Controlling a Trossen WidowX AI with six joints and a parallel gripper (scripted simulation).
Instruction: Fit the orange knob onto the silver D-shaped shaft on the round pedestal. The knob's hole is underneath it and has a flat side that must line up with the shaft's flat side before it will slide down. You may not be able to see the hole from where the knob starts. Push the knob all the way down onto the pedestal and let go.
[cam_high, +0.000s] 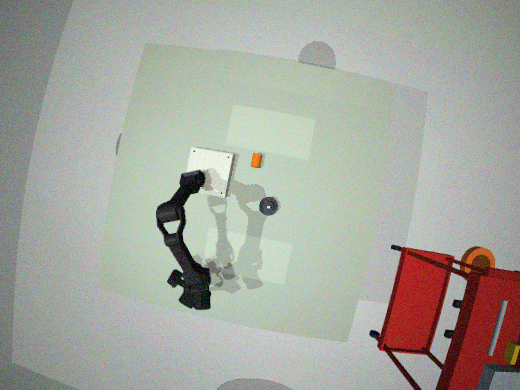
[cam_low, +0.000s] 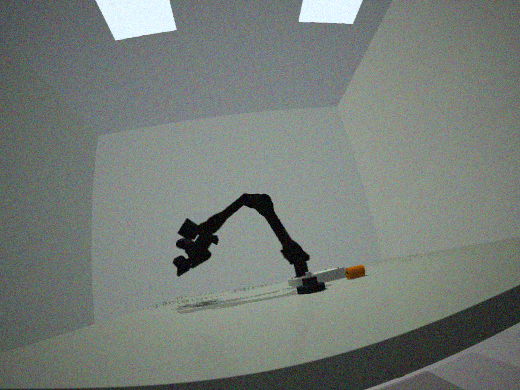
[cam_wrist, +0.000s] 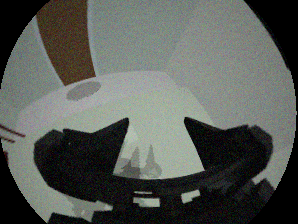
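Right now my gripper tip is 25 cm short of the orange knob, 62 cm to the right of it and 11 cm above it. From my gripper tip the other things lie so: round pedestal: 33 cm ahead, 41 cm to the left, 10 cm below.
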